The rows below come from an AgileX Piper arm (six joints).
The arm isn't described. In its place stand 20 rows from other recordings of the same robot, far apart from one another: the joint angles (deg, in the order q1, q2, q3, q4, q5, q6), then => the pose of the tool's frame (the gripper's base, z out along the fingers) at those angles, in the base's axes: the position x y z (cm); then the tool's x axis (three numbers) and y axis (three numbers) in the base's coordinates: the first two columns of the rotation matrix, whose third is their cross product.
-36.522 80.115 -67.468 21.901 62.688 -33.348 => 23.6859, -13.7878, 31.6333, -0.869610, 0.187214, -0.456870, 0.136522, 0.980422, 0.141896
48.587 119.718 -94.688 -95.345 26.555 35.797 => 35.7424, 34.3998, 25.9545, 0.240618, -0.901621, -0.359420, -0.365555, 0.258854, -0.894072
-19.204 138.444 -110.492 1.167 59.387 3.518 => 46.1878, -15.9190, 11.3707, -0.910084, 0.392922, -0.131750, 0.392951, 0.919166, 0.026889
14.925 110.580 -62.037 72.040 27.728 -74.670 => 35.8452, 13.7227, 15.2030, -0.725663, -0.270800, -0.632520, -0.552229, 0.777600, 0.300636
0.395 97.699 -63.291 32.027 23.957 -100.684 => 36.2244, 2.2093, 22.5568, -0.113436, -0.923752, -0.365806, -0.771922, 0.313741, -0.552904
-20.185 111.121 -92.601 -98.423 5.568 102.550 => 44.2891, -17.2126, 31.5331, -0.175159, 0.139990, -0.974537, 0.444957, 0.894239, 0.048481
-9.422 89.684 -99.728 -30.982 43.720 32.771 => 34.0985, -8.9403, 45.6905, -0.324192, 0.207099, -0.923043, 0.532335, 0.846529, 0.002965
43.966 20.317 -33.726 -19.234 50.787 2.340 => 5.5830, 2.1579, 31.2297, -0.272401, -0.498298, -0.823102, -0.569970, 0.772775, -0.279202
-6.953 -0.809 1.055 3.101 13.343 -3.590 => 5.4857, -0.5545, 18.6734, -0.149066, 0.008113, -0.988794, 0.107307, 0.994194, -0.008020
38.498 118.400 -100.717 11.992 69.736 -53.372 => 32.5608, 28.1645, 23.1038, -0.028804, -0.971095, -0.236948, -0.999478, 0.024515, 0.021028
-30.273 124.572 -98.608 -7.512 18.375 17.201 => 43.3831, -25.7579, 20.6961, -0.444507, 0.461716, -0.767615, 0.618507, 0.778064, 0.109838
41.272 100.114 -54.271 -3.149 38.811 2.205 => 23.3603, 20.0854, 15.7406, -0.736415, -0.652115, -0.180107, -0.657795, 0.752400, -0.034651
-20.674 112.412 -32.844 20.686 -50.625 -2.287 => 28.1325, -13.2717, 9.5341, -0.289427, 0.308644, -0.906074, 0.637836, 0.767995, 0.057865
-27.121 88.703 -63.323 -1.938 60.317 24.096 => 25.6575, -13.4418, 24.9712, -0.626970, 0.762391, -0.160213, 0.768021, 0.639359, 0.036927
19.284 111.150 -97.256 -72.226 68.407 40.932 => 42.1283, 6.2034, 32.4684, -0.737162, -0.326529, -0.591583, 0.321813, 0.600174, -0.732276
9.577 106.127 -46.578 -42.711 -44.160 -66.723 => 34.2584, 10.1412, 16.5872, 0.634921, -0.772405, 0.016277, -0.212264, -0.194662, -0.957628
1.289 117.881 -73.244 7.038 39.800 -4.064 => 39.0010, 1.5915, 12.2400, -0.982731, 0.001456, -0.185034, -0.013858, 0.996581, 0.081445
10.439 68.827 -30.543 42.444 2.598 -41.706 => 22.5694, 4.4412, 22.8603, -0.569467, -0.092347, -0.816810, -0.198657, 0.979676, 0.027740
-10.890 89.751 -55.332 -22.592 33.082 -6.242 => 30.1285, -7.7396, 22.4134, -0.894344, -0.256013, -0.366887, -0.108781, 0.919909, -0.376741
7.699 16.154 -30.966 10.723 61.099 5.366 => 3.3550, 1.9493, 28.5578, -0.684033, 0.090591, -0.723804, -0.130717, 0.960974, 0.243809
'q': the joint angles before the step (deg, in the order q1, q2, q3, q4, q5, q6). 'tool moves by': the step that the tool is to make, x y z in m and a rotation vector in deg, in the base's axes. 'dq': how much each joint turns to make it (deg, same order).
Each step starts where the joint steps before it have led.
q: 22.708 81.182 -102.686 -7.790 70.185 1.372
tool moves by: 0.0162 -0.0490 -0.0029 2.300 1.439 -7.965
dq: -12.326 0.480 -0.012 5.269 0.008 -2.937
